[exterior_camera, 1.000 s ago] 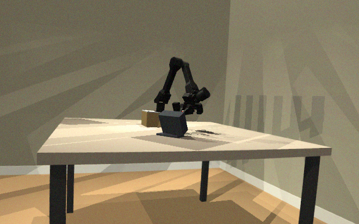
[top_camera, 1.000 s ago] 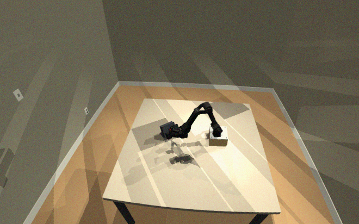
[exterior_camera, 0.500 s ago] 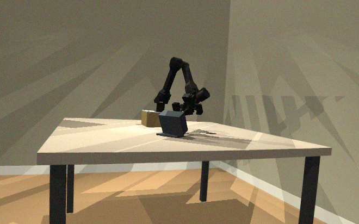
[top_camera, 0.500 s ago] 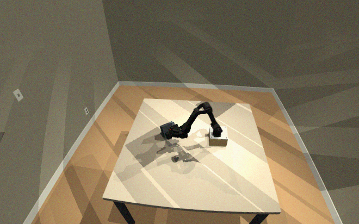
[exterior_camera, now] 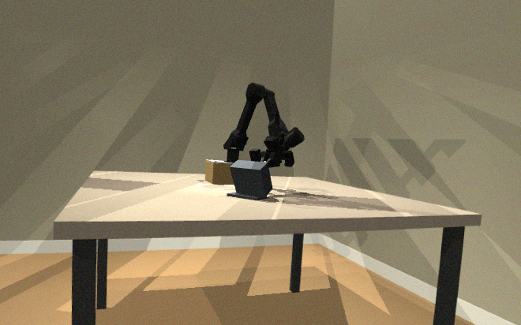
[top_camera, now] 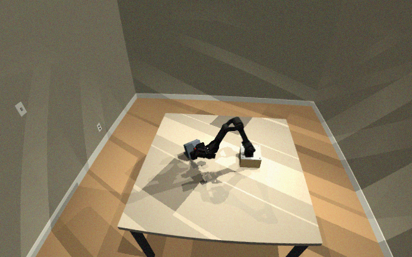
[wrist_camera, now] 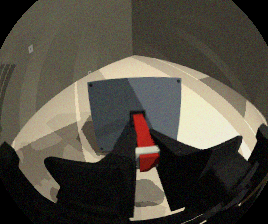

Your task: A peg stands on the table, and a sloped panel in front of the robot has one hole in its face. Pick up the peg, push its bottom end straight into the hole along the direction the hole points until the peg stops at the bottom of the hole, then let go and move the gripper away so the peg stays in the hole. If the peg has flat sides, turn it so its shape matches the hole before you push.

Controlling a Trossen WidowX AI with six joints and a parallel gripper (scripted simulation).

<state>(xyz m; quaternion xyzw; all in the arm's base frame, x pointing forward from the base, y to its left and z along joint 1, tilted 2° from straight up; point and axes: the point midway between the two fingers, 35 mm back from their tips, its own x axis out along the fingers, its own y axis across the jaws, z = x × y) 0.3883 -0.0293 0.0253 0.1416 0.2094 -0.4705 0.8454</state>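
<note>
Right now my gripper tip is 10 mm to the right of the red peg, 10 mm below it and 10 mm past it. Round my gripper tip: sloped panel (60 mm to the right, 40 mm below, 30 mm ahead).
</note>
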